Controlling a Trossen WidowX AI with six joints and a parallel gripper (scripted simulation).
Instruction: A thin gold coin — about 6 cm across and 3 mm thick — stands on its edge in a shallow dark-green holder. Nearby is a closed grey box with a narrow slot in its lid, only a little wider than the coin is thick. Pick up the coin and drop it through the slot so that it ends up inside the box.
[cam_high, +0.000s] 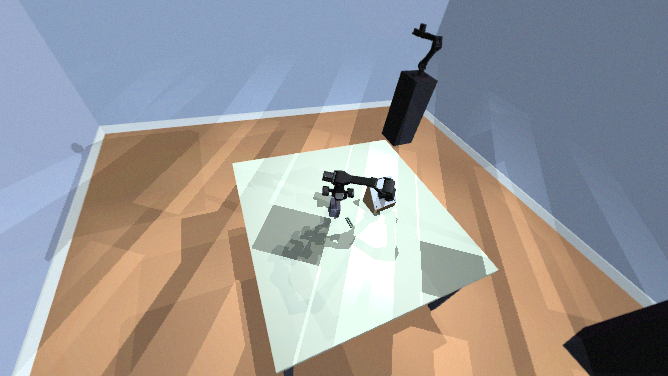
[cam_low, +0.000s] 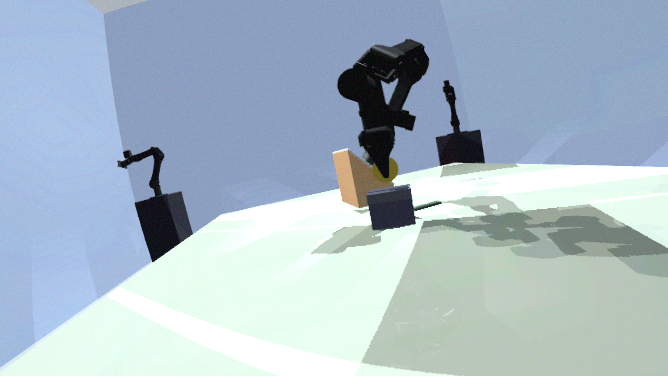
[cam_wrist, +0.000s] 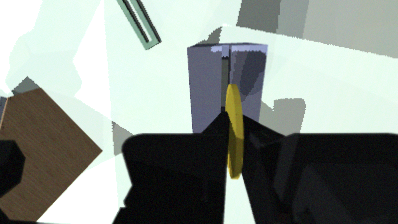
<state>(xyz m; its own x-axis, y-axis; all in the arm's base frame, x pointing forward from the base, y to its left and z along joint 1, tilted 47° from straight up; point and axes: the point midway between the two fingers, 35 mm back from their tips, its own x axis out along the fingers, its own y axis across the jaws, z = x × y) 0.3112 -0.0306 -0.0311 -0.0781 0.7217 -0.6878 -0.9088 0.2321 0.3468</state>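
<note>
Now: gripper tip 20 mm below the gold coin.
</note>
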